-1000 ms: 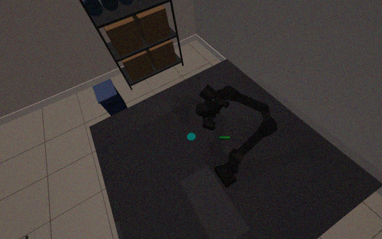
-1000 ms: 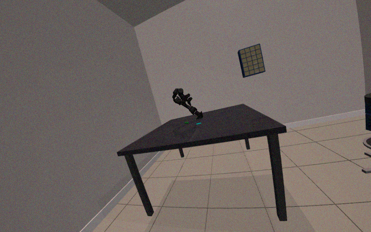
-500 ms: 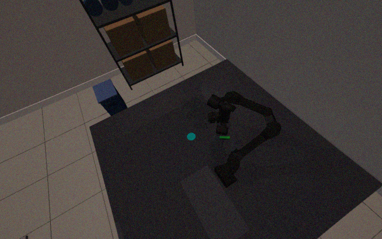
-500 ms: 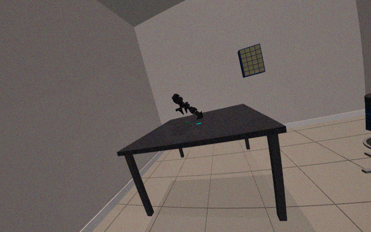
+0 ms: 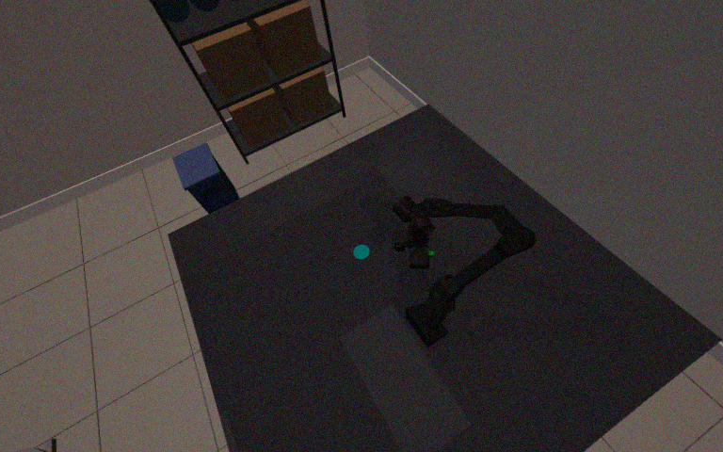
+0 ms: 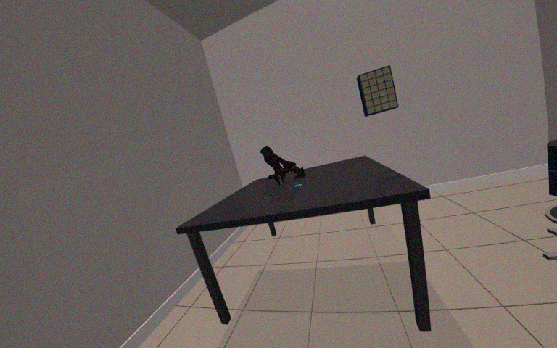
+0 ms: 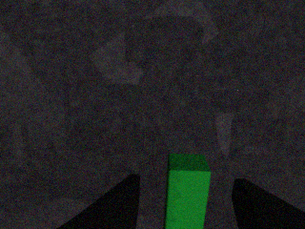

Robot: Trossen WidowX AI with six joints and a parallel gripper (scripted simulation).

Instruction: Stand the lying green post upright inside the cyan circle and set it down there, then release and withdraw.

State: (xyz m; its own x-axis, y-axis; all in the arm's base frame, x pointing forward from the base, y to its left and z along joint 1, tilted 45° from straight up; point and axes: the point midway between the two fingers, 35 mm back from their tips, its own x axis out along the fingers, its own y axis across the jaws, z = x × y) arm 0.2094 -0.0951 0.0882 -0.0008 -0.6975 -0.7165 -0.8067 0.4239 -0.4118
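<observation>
Right now my gripper tip is 160 mm to the right of the cyan circle, 130 mm short of it and 10 mm above it. Also, from my gripper tip: green post: 20 mm to the right, 10 mm behind.
</observation>
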